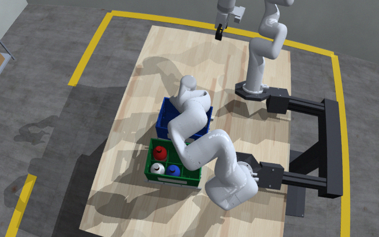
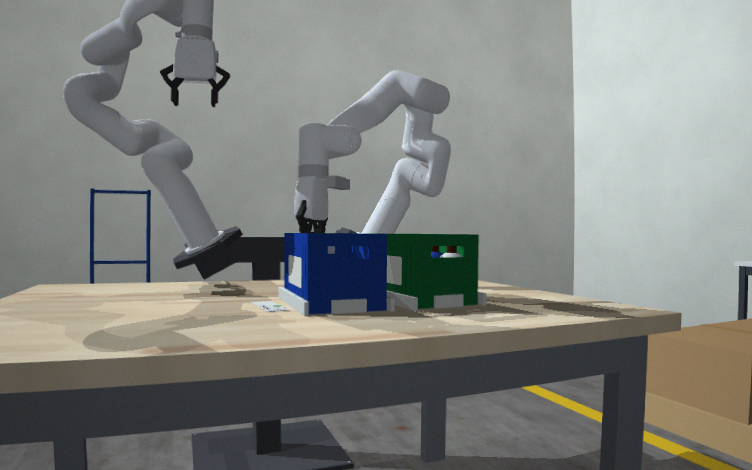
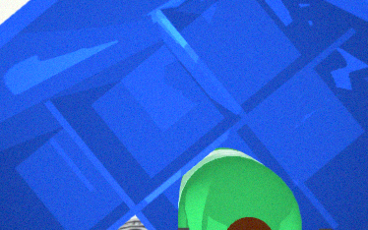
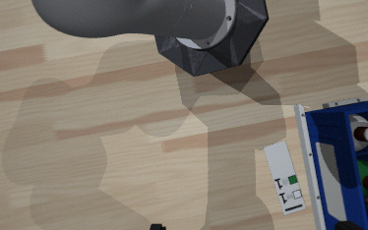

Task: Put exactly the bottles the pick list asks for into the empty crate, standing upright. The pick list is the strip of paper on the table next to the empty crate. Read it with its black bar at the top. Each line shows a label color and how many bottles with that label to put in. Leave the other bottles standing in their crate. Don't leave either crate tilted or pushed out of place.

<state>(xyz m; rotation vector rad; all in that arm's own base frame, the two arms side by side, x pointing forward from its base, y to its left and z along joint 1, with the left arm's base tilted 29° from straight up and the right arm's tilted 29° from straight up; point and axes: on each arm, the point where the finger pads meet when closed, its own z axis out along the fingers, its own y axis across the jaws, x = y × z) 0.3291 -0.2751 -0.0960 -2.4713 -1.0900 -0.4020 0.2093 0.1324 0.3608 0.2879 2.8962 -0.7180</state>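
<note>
Now: left hand 7 cm above the green bottle. Round my left hand: red bottle 9 cm ahead, 25 cm to the left, 7 cm below; blue crate 5 cm to the left, 7 cm below; pick list 1 cm ahead, 11 cm to the right, 15 cm below.
</note>
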